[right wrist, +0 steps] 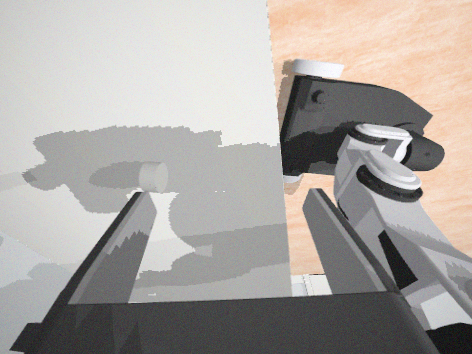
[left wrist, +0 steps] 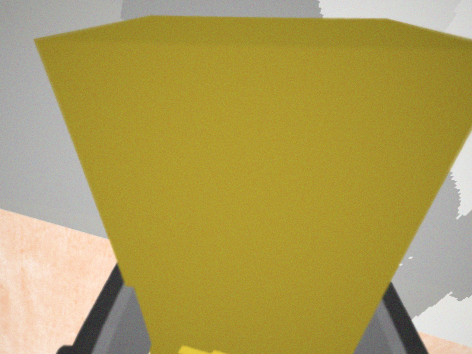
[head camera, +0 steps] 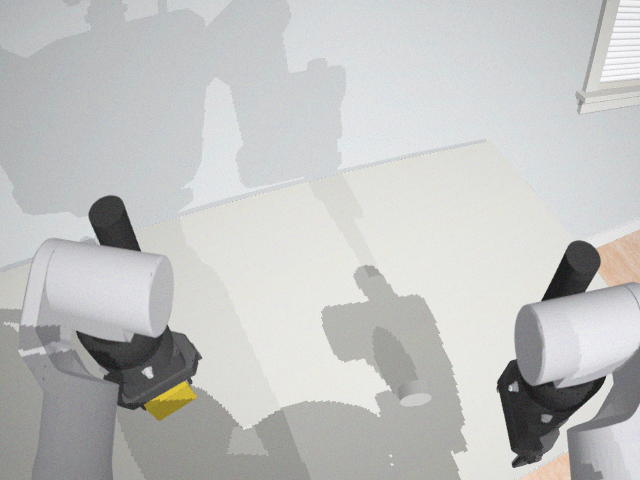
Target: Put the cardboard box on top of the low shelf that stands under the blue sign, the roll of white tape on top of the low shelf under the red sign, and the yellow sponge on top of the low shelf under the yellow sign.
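Frame: origin at the robot's base, x right, y down, z ahead, level; centimetres.
Seen in the pictures: left gripper, fingertip midpoint: (left wrist: 249, 218) (head camera: 165, 391); right gripper, fingertip midpoint: (right wrist: 230, 200) (head camera: 511, 425).
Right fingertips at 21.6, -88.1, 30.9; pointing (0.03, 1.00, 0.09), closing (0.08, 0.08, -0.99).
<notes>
Pixels of each thing's middle, then the offset from my right fingertips to it, as dx, dy, dz. "pt": a spot on its surface instead. Level surfaces: height alone.
- yellow sponge, body centre: (left wrist: 251, 214) (head camera: 153, 373) -44.5, -4.7, +7.2
- white tape, body centre: (head camera: 415, 393) (right wrist: 154, 177) -10.0, +13.6, +12.8
- large white table, surface height: dy +16.1
- window, surface spot: (head camera: 620, 46) pt +64.1, -9.6, +96.4
- Wooden floor, surface height: dy +88.1
My left gripper (head camera: 164, 397) (left wrist: 255, 305) is shut on the yellow sponge (head camera: 178, 396) (left wrist: 255, 150), which hides most of the fingers in the left wrist view. The sponge is held up over the white table. The roll of white tape (head camera: 415, 395) (right wrist: 154, 177) stands on the table, right of the middle in the head view, inside a shadow. My right gripper (head camera: 527, 458) (right wrist: 230, 200) is open and empty, near the table's right side in the head view, apart from the tape. The cardboard box, the signs and the shelves cannot be made out.
The large white table (head camera: 289, 248) (right wrist: 150, 75) reaches to the pale wall (head camera: 439, 67), with a window (head camera: 620, 46) at the upper right. Wooden floor (head camera: 622, 258) (right wrist: 400, 30) lies beyond its edge. My dark wheeled base (right wrist: 350, 105) stands close to that edge in the right wrist view.
</notes>
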